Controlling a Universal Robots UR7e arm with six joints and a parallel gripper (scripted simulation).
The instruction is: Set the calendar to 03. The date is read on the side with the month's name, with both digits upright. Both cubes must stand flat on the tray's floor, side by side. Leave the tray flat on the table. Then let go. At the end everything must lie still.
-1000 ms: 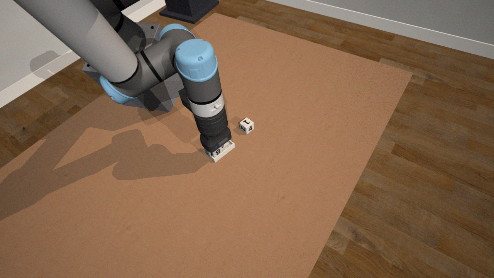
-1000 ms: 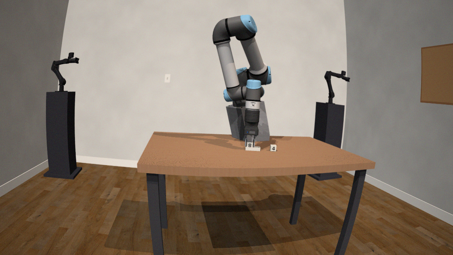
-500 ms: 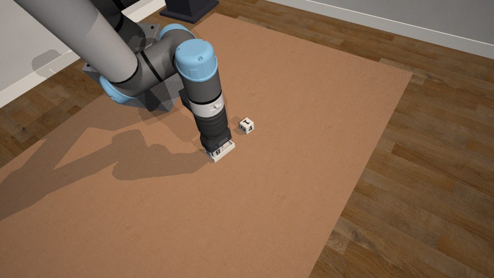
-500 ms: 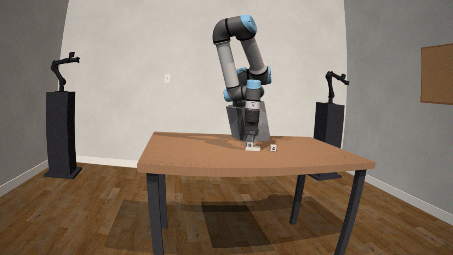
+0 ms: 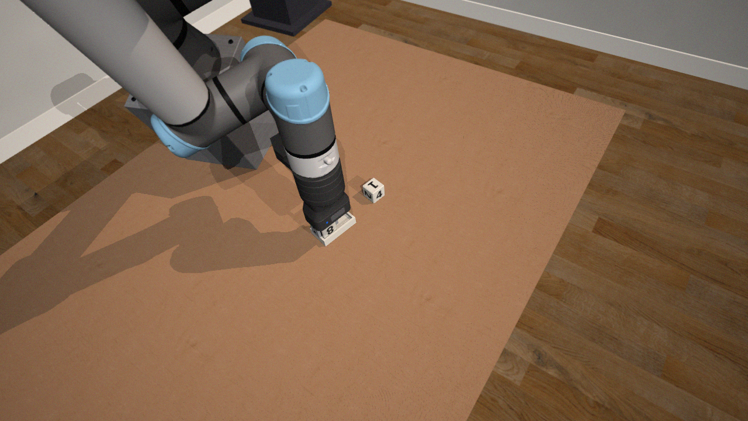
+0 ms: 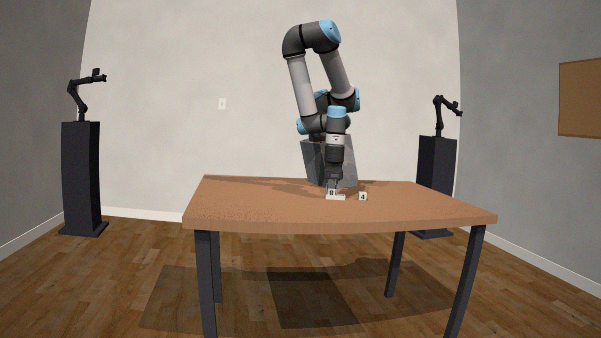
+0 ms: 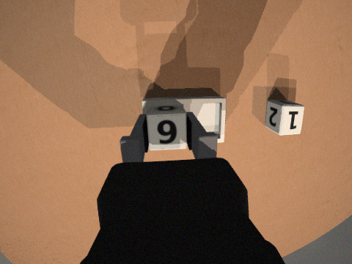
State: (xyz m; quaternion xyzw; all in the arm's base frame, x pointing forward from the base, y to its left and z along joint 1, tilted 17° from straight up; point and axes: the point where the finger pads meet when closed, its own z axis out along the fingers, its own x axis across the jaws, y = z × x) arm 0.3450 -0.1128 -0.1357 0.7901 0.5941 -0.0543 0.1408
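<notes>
Right now the white tray is 3 cm below my hand and 2 cm to the left of it.
</notes>
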